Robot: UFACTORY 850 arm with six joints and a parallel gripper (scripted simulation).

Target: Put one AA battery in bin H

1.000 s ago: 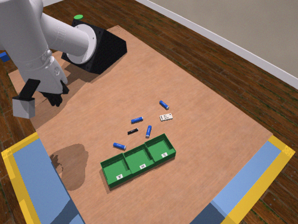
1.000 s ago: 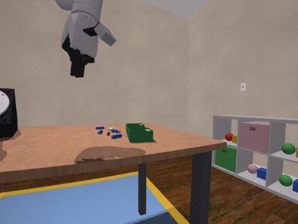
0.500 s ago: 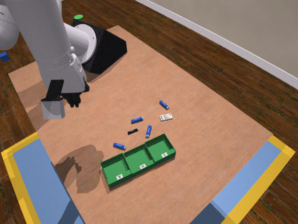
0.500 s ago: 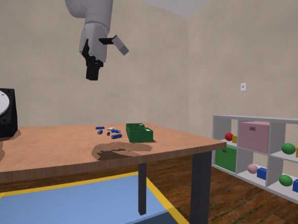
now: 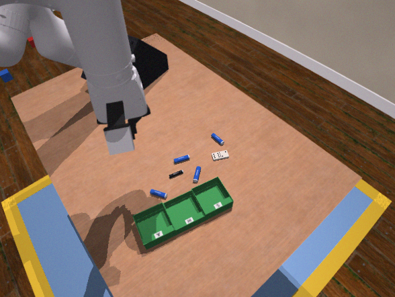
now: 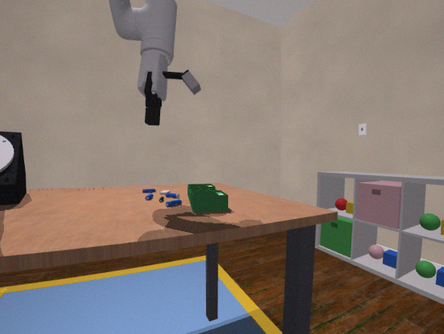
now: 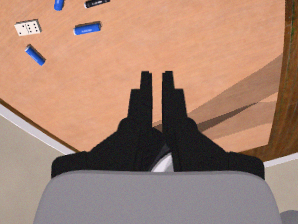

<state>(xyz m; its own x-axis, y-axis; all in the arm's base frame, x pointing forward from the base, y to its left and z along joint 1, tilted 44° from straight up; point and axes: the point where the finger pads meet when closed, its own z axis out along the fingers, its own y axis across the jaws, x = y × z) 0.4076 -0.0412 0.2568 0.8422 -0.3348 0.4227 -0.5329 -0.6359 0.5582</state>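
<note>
My hand is 15 cm short of the green three-compartment bin and 21 cm above it. Also, from my hand: blue battery 6 cm ahead, 1 cm to the right, 23 cm below; then white domino 10 cm ahead, 21 cm to the left, 23 cm below; then thin black battery 5 cm ahead, 8 cm to the left, 23 cm below.
</note>
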